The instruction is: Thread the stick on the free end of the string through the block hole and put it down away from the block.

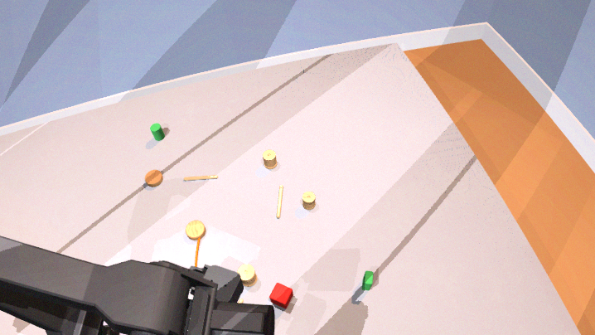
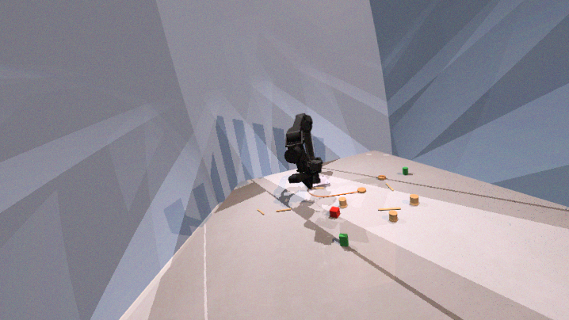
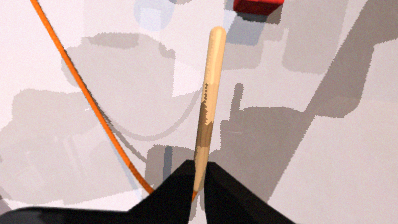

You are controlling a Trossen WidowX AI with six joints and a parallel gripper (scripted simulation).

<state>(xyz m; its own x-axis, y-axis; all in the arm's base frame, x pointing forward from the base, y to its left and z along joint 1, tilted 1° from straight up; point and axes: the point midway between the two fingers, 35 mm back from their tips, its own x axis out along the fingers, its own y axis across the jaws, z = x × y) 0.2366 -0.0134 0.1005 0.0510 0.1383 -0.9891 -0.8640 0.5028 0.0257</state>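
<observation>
My gripper tip is now 9 cm short of the red block, 8 cm to the right of it and 8 cm above it. From my gripper tip the other things lie so: round wooden button: 24 cm to the left, 8 cm below, 8 cm behind; then loose stick: 17 cm to the right, 9 cm below, 1 cm ahead; then pale wooden cylinder: 13 cm to the left, 7 cm below, 3 cm ahead.
</observation>
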